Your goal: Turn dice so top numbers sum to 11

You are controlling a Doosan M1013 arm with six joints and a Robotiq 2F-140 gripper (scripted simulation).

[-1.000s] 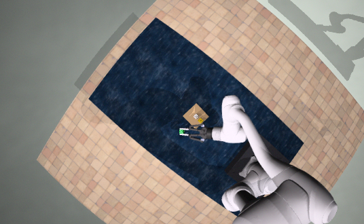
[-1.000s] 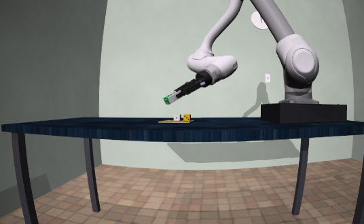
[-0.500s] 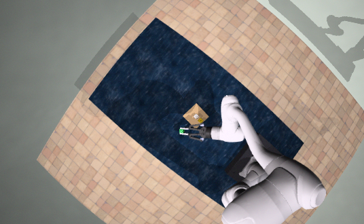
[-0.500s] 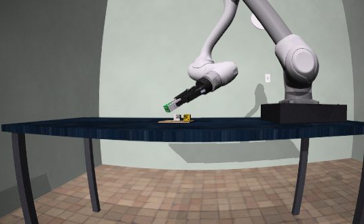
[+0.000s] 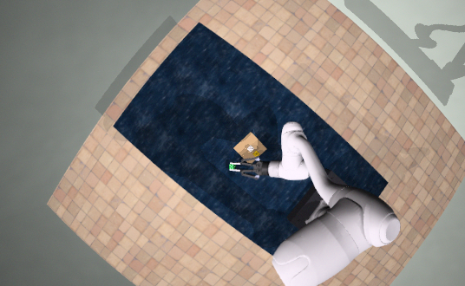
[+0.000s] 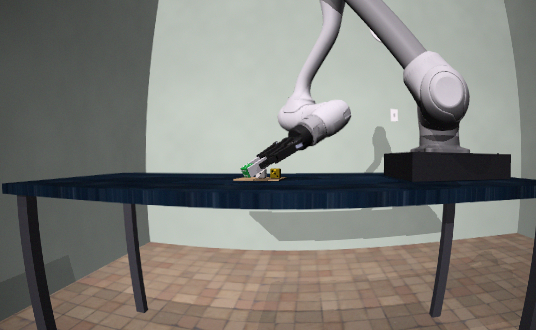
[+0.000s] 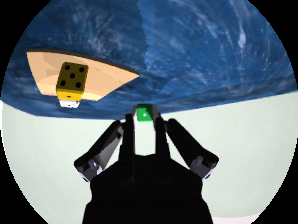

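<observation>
Right now my hand is 2 cm short of the green die, 1 cm to the right of it and 1 cm above it. From my hand the other things lie so: white die 13 cm to the right, 2 cm below, 1 cm behind; then yellow die 13 cm to the right, 5 cm behind, 2 cm below; then tan mat 13 cm to the right, 4 cm below, 1 cm behind.
</observation>
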